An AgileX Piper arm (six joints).
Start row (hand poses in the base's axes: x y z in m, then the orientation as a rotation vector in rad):
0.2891 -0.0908 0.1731 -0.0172 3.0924 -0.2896
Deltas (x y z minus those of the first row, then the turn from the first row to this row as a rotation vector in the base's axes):
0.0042 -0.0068 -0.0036 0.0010 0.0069 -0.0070
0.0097 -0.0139 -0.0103 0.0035 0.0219 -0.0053
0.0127 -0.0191 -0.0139 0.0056 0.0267 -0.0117
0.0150 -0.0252 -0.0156 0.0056 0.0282 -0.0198
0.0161 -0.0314 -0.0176 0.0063 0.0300 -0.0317
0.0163 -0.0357 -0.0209 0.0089 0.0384 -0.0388
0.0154 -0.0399 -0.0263 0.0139 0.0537 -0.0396
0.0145 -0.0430 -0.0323 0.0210 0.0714 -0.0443
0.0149 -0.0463 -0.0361 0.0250 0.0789 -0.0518
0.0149 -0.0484 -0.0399 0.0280 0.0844 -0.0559
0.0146 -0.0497 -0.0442 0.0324 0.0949 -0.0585
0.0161 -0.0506 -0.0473 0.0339 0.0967 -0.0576
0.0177 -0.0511 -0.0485 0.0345 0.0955 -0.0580
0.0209 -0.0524 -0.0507 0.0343 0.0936 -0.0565
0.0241 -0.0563 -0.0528 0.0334 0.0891 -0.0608
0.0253 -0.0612 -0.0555 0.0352 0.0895 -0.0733
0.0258 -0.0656 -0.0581 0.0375 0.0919 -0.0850
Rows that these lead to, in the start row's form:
0.2933 -0.0976 0.1695 -0.0074 3.1001 -0.2889
0.2988 -0.1047 0.1628 -0.0122 3.1151 -0.2861
0.3018 -0.1099 0.1592 -0.0028 3.1208 -0.2835
0.3041 -0.1160 0.1575 0.0096 3.1230 -0.2839
0.3052 -0.1222 0.1555 0.0279 3.1258 -0.2833
0.3054 -0.1265 0.1522 -0.0378 -3.1227 0.2790
0.3045 -0.1307 0.1468 -0.0368 -3.1082 0.2698
0.3036 -0.1338 0.1408 -0.0415 -3.0911 0.2572
0.3040 -0.1371 0.1370 -0.0520 -3.0834 0.2504
0.3040 -0.1392 0.1332 -0.0575 -3.0778 0.2454
0.3037 -0.1405 0.1289 -0.0599 -3.0677 0.2377
0.3052 -0.1414 0.1258 -0.0582 -3.0662 0.2353
0.3068 -0.1419 0.1246 -0.0591 -3.0674 0.2344
0.3100 -0.1432 0.1224 -0.0571 -3.0694 0.2349
0.3132 -0.1471 0.1203 -0.0644 -3.0732 0.2367
0.3144 -0.1520 0.1176 -0.0835 -3.0714 0.2341
0.3149 -0.1564 0.1150 -0.1010 -3.0677 0.2306

